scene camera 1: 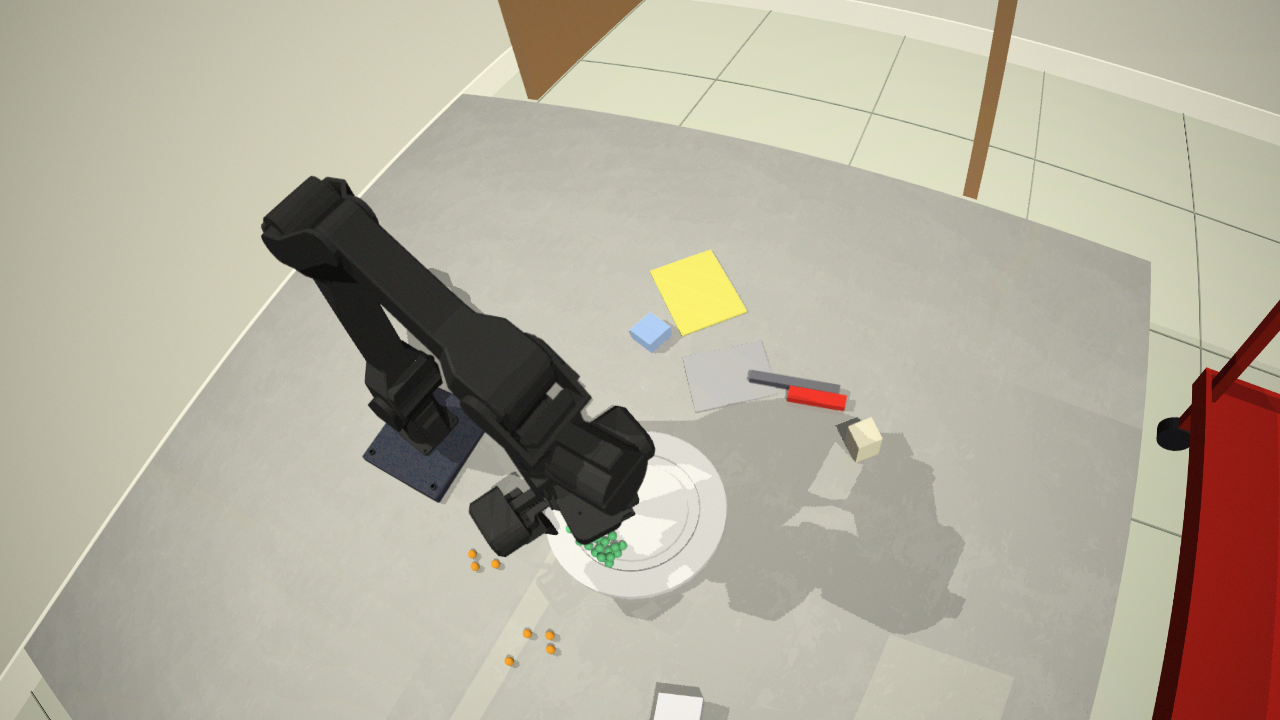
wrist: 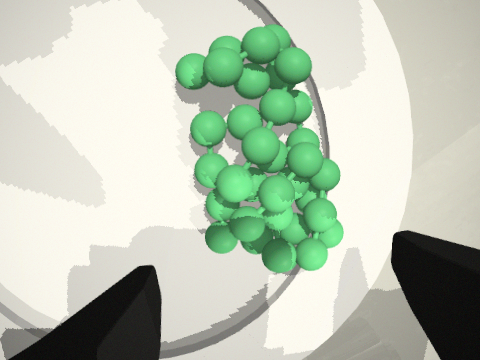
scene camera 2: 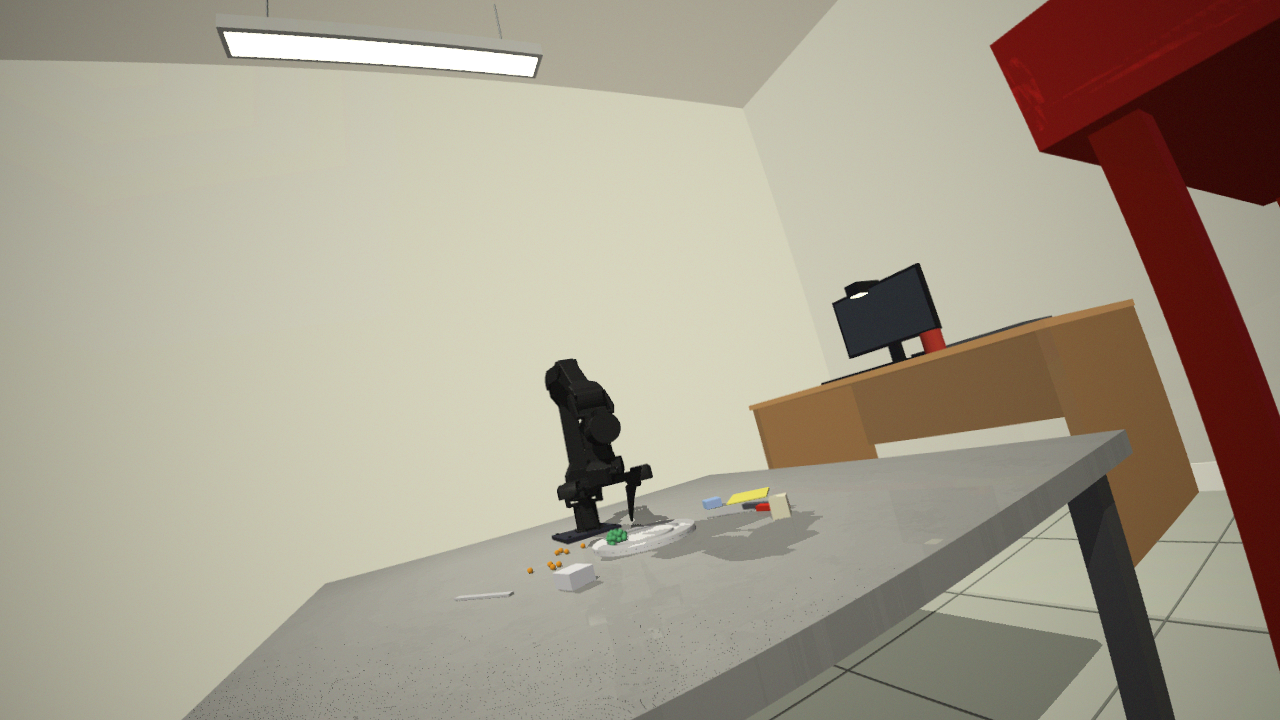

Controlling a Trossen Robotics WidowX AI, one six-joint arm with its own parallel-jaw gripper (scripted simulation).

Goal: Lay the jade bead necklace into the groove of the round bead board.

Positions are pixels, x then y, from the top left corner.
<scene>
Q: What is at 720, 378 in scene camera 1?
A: A grey sheet.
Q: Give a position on a bead board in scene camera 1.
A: At 691, 493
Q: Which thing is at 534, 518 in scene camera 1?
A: My gripper.
</scene>
